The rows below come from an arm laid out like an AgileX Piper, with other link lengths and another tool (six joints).
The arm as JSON. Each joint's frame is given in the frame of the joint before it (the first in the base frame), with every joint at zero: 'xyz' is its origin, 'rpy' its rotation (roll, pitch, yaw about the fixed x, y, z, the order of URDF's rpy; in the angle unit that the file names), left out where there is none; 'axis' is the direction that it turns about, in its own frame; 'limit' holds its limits. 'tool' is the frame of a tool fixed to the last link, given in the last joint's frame.
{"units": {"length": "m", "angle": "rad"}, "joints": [
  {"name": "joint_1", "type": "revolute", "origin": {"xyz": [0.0, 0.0, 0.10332], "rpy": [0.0, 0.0, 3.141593]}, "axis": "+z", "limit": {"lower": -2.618, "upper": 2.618}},
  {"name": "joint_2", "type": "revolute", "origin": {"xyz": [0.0, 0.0, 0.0], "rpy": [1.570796, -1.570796, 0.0]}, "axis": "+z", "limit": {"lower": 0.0, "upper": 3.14}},
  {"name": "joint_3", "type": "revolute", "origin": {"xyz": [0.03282, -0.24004, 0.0], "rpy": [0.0, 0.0, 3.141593]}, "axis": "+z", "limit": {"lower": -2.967, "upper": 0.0}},
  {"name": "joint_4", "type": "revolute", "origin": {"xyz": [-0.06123, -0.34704, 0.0], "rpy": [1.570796, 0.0, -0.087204]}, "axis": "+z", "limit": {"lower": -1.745, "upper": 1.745}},
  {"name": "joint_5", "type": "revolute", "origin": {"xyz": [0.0, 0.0, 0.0], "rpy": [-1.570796, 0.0, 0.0]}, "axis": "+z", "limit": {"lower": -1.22, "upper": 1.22}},
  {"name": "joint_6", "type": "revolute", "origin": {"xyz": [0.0, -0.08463, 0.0], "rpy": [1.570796, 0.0, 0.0]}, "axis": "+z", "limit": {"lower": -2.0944, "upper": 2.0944}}
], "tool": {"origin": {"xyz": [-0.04, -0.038, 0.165], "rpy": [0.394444, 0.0, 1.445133]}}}
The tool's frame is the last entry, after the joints.
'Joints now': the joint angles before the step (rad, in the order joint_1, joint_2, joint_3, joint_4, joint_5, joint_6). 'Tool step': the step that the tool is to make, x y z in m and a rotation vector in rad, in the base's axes. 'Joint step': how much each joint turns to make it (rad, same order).
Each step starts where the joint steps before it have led.
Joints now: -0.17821, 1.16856, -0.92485, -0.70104, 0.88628, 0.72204
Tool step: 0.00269, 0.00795, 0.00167, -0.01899, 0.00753, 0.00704
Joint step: 0.03448, 0.00373, -0.00002, -0.03323, 0.02040, 0.02859
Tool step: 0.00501, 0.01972, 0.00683, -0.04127, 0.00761, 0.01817
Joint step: 0.07997, 0.00061, 0.00003, -0.06632, 0.04892, 0.05841
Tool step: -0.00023, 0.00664, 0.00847, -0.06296, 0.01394, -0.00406
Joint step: 0.05059, 0.00802, 0.00000, -0.08063, 0.05026, 0.04847
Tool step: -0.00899, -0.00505, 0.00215, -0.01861, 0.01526, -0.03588
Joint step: 0.00302, 0.00002, -0.00002, -0.02068, 0.04174, 0.01680
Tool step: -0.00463, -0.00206, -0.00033, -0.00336, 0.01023, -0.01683
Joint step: 0.00000, -0.00002, 0.00002, -0.00207, 0.01979, 0.00302
